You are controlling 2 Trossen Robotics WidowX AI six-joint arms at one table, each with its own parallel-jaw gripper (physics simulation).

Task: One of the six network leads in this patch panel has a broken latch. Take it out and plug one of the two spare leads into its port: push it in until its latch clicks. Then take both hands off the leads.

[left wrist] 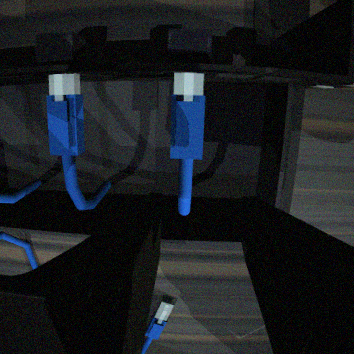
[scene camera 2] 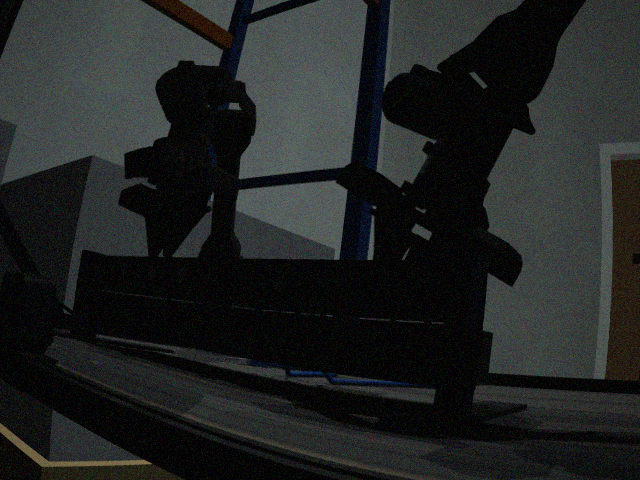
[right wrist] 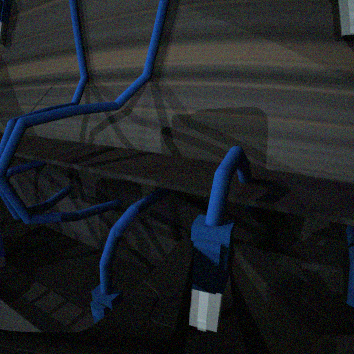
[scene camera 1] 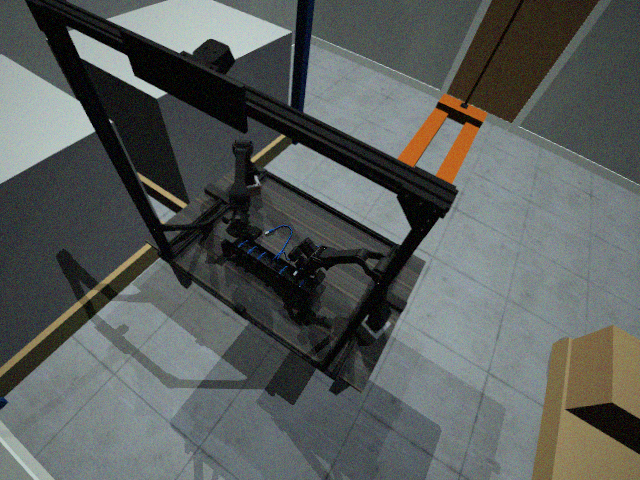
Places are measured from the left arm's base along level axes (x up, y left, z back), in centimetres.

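Where they show: left gripper, fingertip midpoint: (left wrist: 200, 206) (scene camera 1: 242, 238); right gripper, fingertip midpoint: (right wrist: 209, 250) (scene camera 1: 298, 269); left arm's base, origin of the base link: (scene camera 1: 249, 180); right arm's base, origin of the base link: (scene camera 1: 375, 322).
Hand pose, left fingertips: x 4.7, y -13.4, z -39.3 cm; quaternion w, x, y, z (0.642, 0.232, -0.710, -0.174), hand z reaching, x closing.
Things, the pixels of their centre, and the offset from my left fingertips. "spot": a spot on its surface instead. Level surfaces: height alone.
- black patch panel, body centre: (right wrist: 72, 248) (scene camera 2: 238, 319) (scene camera 1: 270, 268) dx -6.2, dy +8.0, dz -15.7 cm
- blue plug, surface spot: (right wrist: 212, 233) spot: dx -2.7, dy +20.1, dz -21.5 cm
- plug's clear tip, surface spot: (right wrist: 205, 310) spot: dx -2.5, dy +17.6, dz -23.4 cm
- neighbouring plug, surface spot: (right wrist: 102, 302) spot: dx -2.5, dy +12.5, dz -20.3 cm
- spare lead's plug, body centre: (left wrist: 158, 322) dx -10.5, dy +14.7, dz +7.4 cm
- Loose blue cable, surface spot: (right wrist: 70, 109) spot: dx -5.8, dy +17.2, dz -11.5 cm
- wooden table top, its level: dx -11.6 cm
The black patch panel (scene camera 1: 257, 265) (scene camera 2: 270, 305) stands on the table with blue leads plugged in. My right gripper (scene camera 1: 302, 268) (right wrist: 209, 250) is shut on the blue plug (right wrist: 212, 233) of one lead. That plug's clear tip (right wrist: 205, 310) shows free of the panel. A neighbouring plug (right wrist: 102, 302) sits in its port. My left gripper (scene camera 1: 240, 228) (left wrist: 200, 206) is open and empty, facing two plugged leads, one at the left (left wrist: 66, 119) and one at the middle (left wrist: 187, 123). A spare lead's plug (left wrist: 159, 317) lies on the table below it.
Loose blue cable (right wrist: 70, 109) (scene camera 2: 347, 380) runs over the wooden table top (scene camera 1: 347, 290). One cable arches up behind the panel (scene camera 1: 286, 234). A black gantry frame (scene camera 1: 347, 152) spans the table. In scene camera 2 both arms are dark silhouettes.
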